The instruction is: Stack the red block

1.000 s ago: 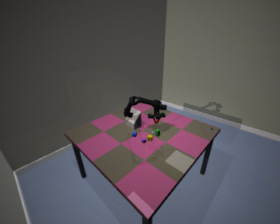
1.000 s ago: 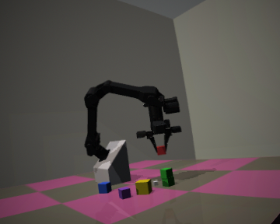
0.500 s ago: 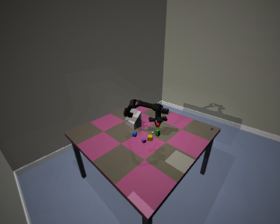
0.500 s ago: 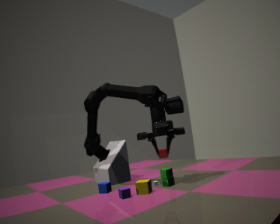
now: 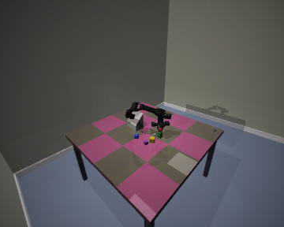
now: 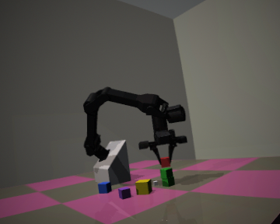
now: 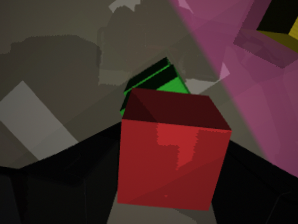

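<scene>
Now: the yellow block 3 cm behind my gripper tip, 11 cm to the right of it and 6 cm below it. Also, from my gripper tip: blue block 20 cm behind, 16 cm to the right, 7 cm below; purple block 6 cm behind, 18 cm to the right, 7 cm below; red block 1 cm above.
</scene>
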